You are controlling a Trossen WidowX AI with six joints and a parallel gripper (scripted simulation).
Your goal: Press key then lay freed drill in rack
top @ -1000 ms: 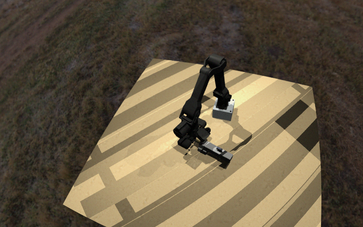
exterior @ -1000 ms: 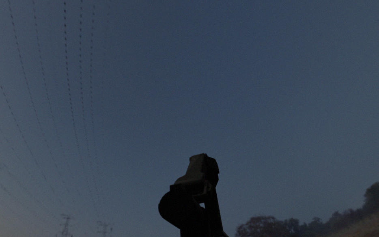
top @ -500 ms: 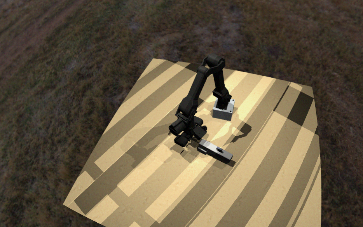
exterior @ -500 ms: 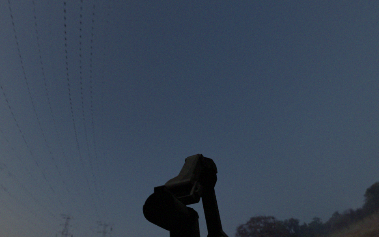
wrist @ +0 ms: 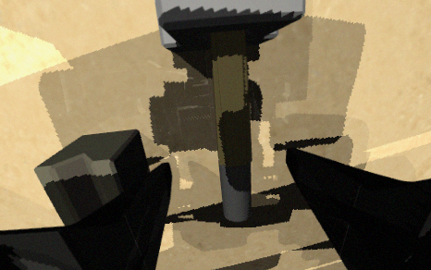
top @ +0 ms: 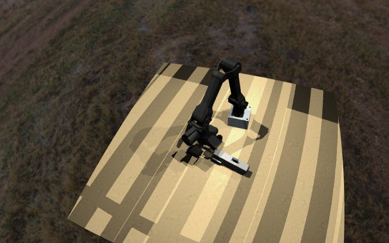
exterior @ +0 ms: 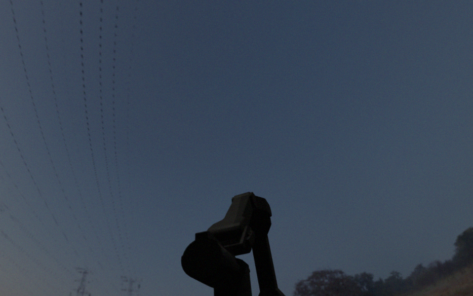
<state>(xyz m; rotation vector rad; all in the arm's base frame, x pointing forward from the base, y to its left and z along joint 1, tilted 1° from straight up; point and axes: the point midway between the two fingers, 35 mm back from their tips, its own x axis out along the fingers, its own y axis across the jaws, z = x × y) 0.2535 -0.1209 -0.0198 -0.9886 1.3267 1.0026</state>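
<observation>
Now: the drill 10 mm ahead of my gripper tip, 50 mm to the left of it and 30 mm above it. From my gripper tip the other things lie so: grey housing 40 mm ahead, 140 mm to the left, 20 mm above; dark key 50 mm ahead, 170 mm to the left, 30 mm above; grey rack 80 mm behind, 10 mm to the left.
</observation>
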